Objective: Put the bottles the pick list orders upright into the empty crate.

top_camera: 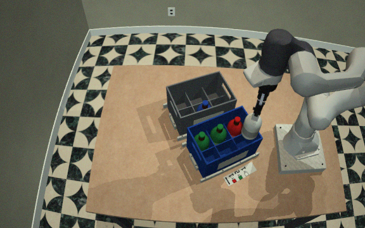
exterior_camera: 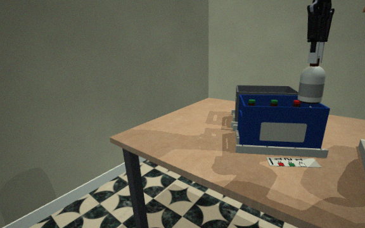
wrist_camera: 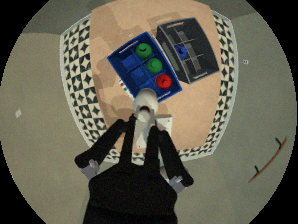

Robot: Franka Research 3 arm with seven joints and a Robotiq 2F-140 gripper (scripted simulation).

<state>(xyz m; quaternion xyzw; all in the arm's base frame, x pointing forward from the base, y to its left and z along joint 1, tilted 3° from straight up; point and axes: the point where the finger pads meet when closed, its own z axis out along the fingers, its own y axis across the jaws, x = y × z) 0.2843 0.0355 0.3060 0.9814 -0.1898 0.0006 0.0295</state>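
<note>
My gripper is now 80 mm above the white bottle. The rest, counted from my hand: blue crate (260 mm below, 100 mm ahead); then red bottle (260 mm below, 80 mm to the right, 40 mm ahead); then blue bottle (260 mm below, 180 mm ahead, 160 mm to the right).
</note>
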